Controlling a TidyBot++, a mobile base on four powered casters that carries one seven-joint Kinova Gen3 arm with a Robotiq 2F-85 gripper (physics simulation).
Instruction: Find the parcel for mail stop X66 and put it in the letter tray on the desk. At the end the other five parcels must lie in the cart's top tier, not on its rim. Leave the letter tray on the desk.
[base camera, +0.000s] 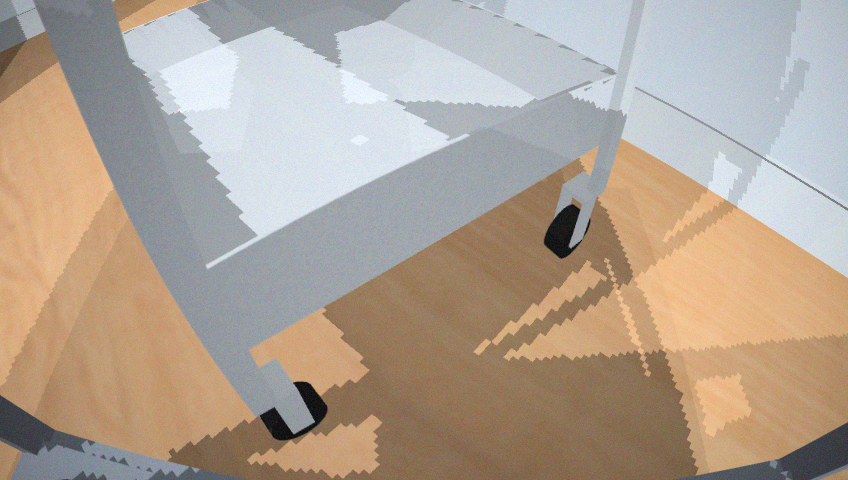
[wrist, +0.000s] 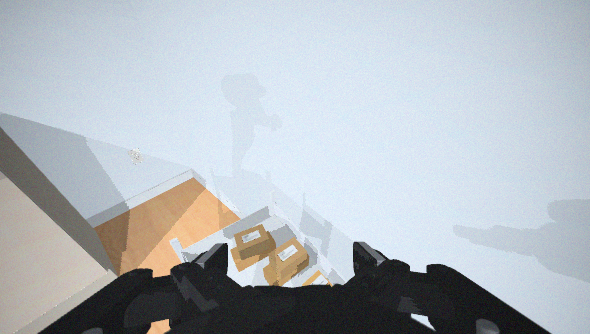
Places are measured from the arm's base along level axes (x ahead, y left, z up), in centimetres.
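Pixels of known places: gripper, fingertip midpoint: (wrist: 291, 256).
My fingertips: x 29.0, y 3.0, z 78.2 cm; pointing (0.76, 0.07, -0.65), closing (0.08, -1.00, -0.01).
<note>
Ahead of a thing's pixels: the offset from my fingertips to its top centre. "pt": to the spot under its first point.
In the wrist view, cardboard parcels stand in stacks in the top tier {pt dx +41.1, dy +15.9, dz -48.0 cm} (wrist: 255, 218) of the white cart {pt dx -1.7, dy +0.3, dz -101.0 cm} (base camera: 357, 237). One upper parcel {dx +29.2, dy +14.0, dz -41.4 cm} (wrist: 260, 246) with a white label rests on a lower parcel {dx +29.2, dy +14.0, dz -46.4 cm} (wrist: 242, 261). Beside them another labelled upper parcel {dx +24.7, dy +2.8, dz -41.4 cm} (wrist: 298, 260) sits over a lower parcel {dx +24.7, dy +3.2, dz -46.4 cm} (wrist: 272, 274). A third labelled parcel {dx +16.7, dy -5.2, dz -41.6 cm} (wrist: 312, 280) is partly hidden behind the gripper body. The label writing is too small to read. My gripper (wrist: 291, 256) is open and empty, high above the cart. The letter tray does not show in either view.
A large beige surface (wrist: 40, 250), possibly the desk, stands left of the cart in the wrist view. The white wall (wrist: 400, 125) rises behind the cart. In the base view, the cart's lower tier, left post {pt dx -8.3, dy +6.5, dz -92.7 cm} (base camera: 148, 208) and black casters {pt dx +11.6, dy -15.8, dz -113.6 cm} (base camera: 565, 231) are close ahead.
</note>
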